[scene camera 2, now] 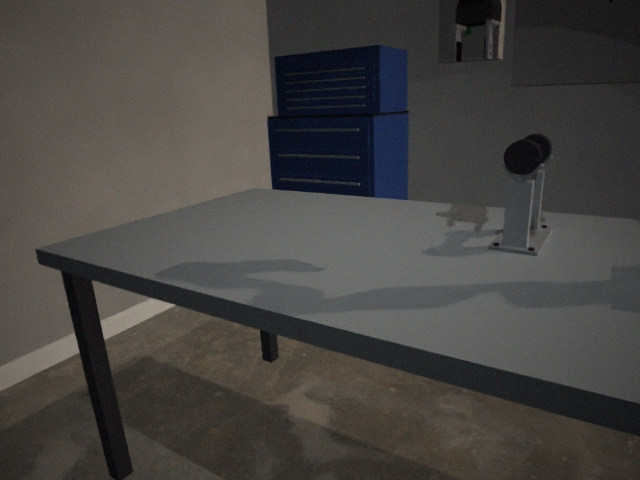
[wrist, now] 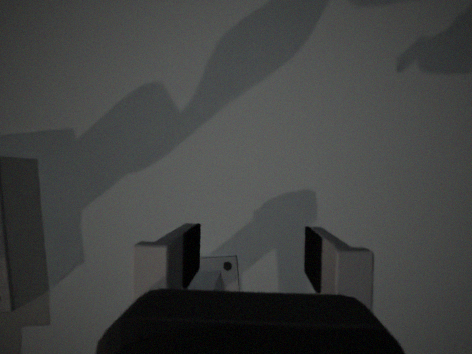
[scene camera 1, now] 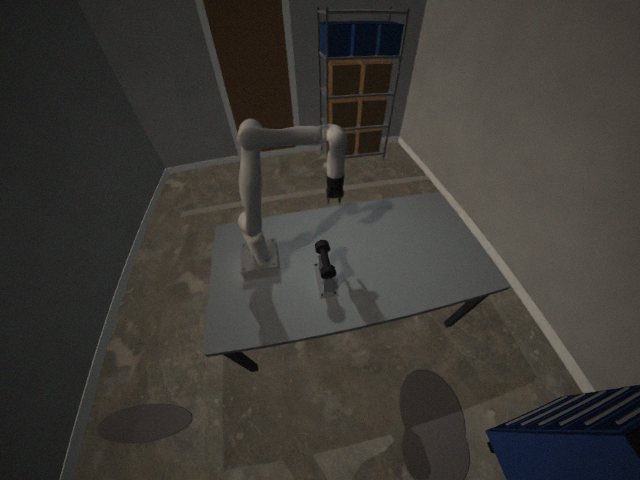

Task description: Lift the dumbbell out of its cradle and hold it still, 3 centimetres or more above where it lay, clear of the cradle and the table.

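Places are measured from the arm's base along level axes (x back, y right, z up), in millimetres.
Where they show: gripper, fingertip midpoint: (scene camera 2: 472,60) (wrist: 252,247) (scene camera 1: 333,202); arm's base, link origin: (scene camera 1: 262,257).
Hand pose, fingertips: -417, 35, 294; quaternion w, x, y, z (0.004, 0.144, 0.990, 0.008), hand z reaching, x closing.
Things, the pixels of their top centre, and the offset from my fingertips, as dx, dy, dz. "spot": a spot on its surface instead. Level surfaces: height alone.
- black dumbbell, top centre: (scene camera 2: 530,136) (scene camera 1: 324,254) +120, +174, -153
- table, surface height: dz -389
- cradle's base plate, surface spot: (wrist: 231,278) spot: +64, +105, -381
The black dumbbell (scene camera 1: 324,259) (scene camera 2: 523,156) rests level across the two uprights of its light grey cradle (scene camera 1: 327,287) (scene camera 2: 516,217), which stands on the table (scene camera 1: 403,248) (scene camera 2: 336,232). My gripper (scene camera 1: 333,200) (scene camera 2: 474,54) (wrist: 252,247) is open and empty, pointing down. It is high above the table and well above the dumbbell, apart from it and offset toward the shelf side in scene camera 1. In the wrist view, a corner of the cradle's base plate (wrist: 231,278) shows beside the left finger; the dumbbell does not show there.
The arm's base plate (scene camera 1: 260,256) is bolted to the table beside the cradle, and its edge block (wrist: 22,225) shows at the left of the wrist view. A blue drawer cabinet (scene camera 2: 325,149) and a wire shelf rack (scene camera 1: 359,96) stand away from the table.
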